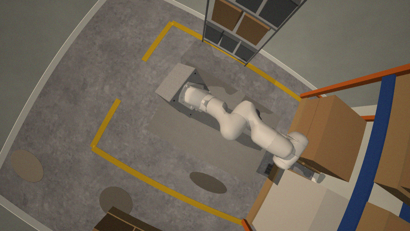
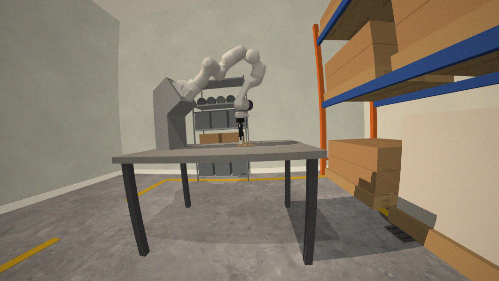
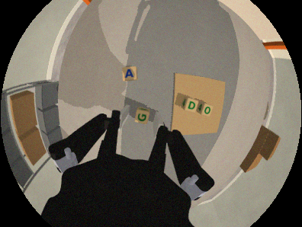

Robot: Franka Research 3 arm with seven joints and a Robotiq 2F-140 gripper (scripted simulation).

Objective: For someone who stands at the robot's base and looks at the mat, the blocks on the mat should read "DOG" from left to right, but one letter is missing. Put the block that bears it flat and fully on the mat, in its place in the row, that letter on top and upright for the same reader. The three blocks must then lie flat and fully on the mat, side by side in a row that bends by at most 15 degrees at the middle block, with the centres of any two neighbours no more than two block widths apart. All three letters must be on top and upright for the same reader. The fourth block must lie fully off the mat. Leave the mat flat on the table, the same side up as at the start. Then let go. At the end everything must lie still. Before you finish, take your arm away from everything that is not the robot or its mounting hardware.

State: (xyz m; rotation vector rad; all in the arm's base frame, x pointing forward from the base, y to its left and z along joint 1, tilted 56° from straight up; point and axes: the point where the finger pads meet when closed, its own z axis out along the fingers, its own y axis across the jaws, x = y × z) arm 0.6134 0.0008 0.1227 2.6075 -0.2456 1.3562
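The mat is 14 cm to the right of my hand, 3 cm below it and 1 cm behind it.
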